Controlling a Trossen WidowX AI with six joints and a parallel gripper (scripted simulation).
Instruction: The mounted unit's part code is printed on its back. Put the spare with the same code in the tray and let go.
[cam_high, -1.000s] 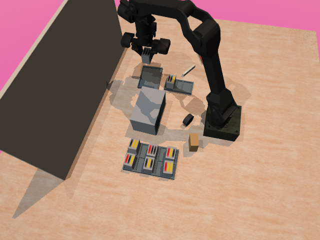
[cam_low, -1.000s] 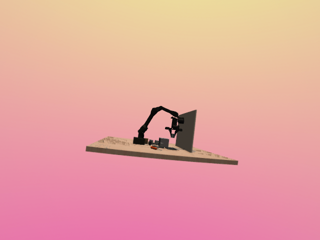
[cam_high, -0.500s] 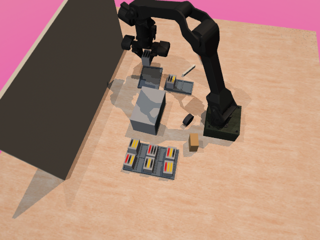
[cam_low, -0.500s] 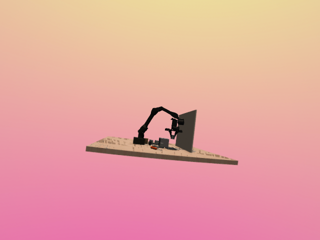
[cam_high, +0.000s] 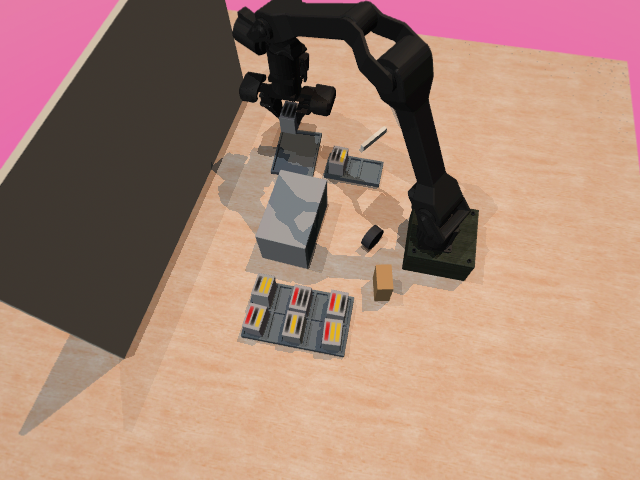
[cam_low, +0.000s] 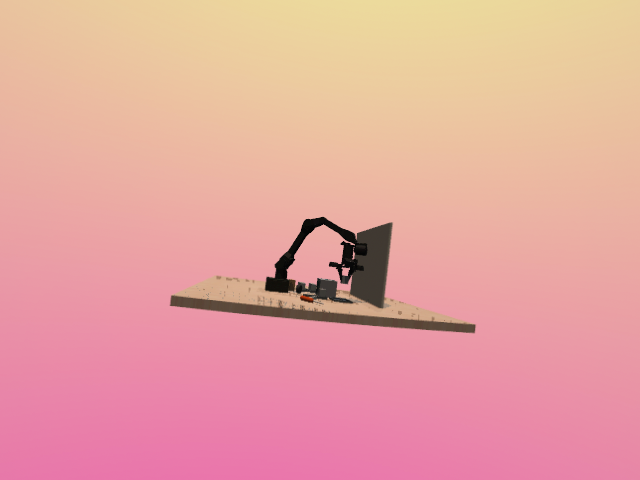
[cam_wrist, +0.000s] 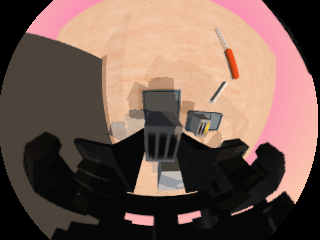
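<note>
My gripper tip is now 1 cm past the grey tray, 1 cm to the right of it and 10 cm above it. Also, from my gripper tip: two-slot rack 15 cm behind, 3 cm to the left, 10 cm below; grey spare 2 cm above; white stick 18 cm behind, 6 cm to the right, 10 cm below.
</note>
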